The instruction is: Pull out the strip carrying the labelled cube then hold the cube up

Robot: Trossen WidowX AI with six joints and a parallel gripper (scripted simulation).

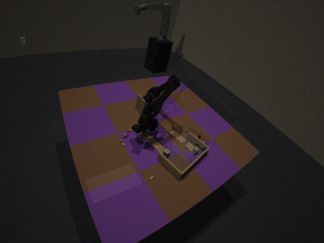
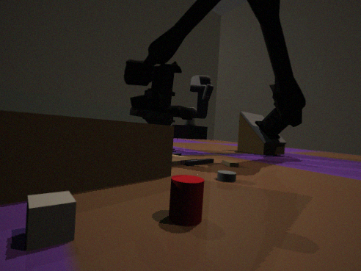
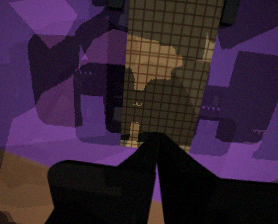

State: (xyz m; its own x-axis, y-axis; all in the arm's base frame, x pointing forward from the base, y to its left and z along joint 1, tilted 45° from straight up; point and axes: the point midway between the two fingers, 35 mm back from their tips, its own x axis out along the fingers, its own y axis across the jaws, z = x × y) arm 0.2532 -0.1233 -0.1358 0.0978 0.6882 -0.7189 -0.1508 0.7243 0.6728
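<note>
Right now the tan gridded strip is 11 cm ahead of my gripper tip and 2 cm to the left of it. The rest, counted from my gripper tip: red cylinder 37 cm to the left, 23 cm ahead.
</note>
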